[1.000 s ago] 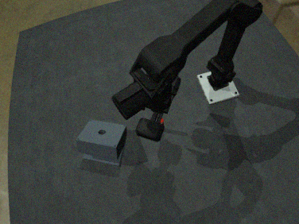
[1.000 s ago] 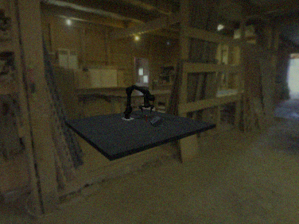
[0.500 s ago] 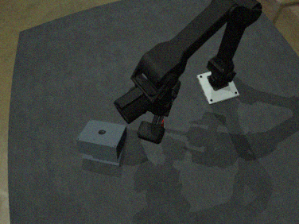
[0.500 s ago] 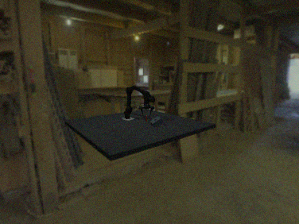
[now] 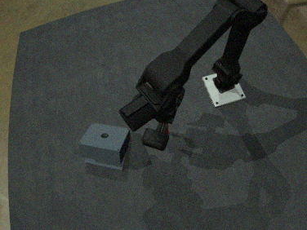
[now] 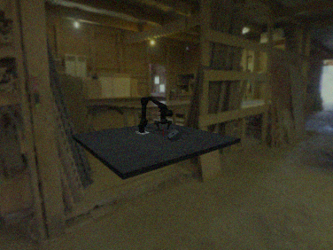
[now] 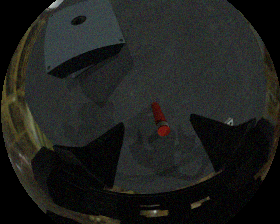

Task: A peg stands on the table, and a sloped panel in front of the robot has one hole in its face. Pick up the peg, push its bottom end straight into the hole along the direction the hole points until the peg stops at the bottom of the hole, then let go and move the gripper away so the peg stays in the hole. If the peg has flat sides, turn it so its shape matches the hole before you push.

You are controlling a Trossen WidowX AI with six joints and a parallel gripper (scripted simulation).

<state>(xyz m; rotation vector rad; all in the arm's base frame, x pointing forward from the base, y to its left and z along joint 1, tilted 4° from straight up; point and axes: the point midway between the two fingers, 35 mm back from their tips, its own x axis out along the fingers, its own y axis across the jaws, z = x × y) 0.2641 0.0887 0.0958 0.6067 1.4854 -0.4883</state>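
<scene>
Now: the red peg right at my gripper tip. From my gripper tip the other things lie so: grey-blue sloped panel (19 cm ahead, 3 cm to the right, 2 cm below).
</scene>
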